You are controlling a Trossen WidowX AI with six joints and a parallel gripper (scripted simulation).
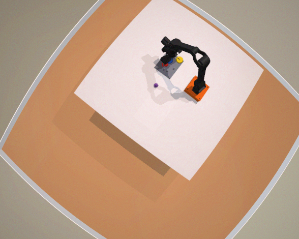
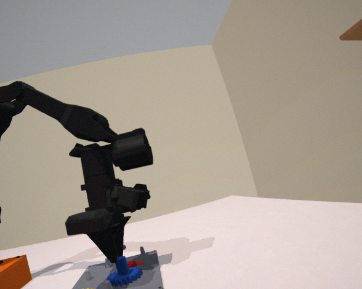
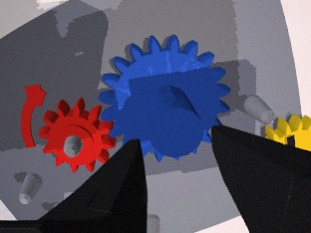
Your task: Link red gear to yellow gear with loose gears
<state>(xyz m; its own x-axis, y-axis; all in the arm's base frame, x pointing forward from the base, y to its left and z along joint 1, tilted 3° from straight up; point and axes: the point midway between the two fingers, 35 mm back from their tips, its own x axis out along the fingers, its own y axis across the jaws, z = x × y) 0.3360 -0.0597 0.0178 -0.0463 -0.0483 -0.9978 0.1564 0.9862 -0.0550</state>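
The blue gear lies 20 mm below my gripper tip. Round my gripper tip: red gear: 50 mm to the left, 30 mm below; purple gear: 250 mm to the left, 50 mm behind, 30 mm below; yellow gear: 70 mm to the right, 60 mm behind, 30 mm below.
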